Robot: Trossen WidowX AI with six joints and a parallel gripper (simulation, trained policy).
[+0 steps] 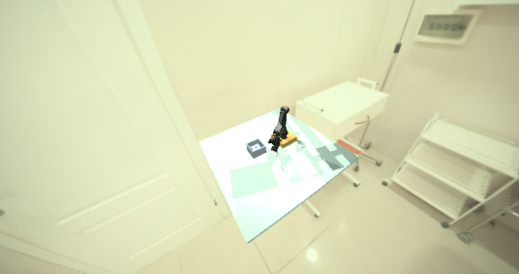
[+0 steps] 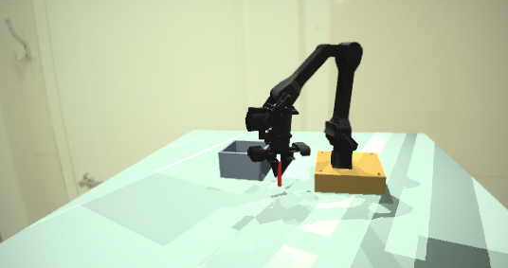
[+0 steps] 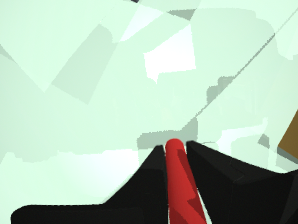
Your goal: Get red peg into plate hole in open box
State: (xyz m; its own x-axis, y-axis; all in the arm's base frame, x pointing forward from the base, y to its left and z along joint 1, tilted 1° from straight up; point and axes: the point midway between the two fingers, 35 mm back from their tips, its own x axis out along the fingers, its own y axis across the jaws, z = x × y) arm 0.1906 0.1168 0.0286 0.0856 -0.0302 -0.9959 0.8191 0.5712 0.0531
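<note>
Now: the plate 16 cm to the right of my gripper tip, 15 cm ahead of it and 1 cm below it. Also, from my gripper tip: grey box (16 cm to the right, 15 cm ahead, 3 cm below); then red peg (1 cm to the left, 1 cm behind, 1 cm above).
</note>
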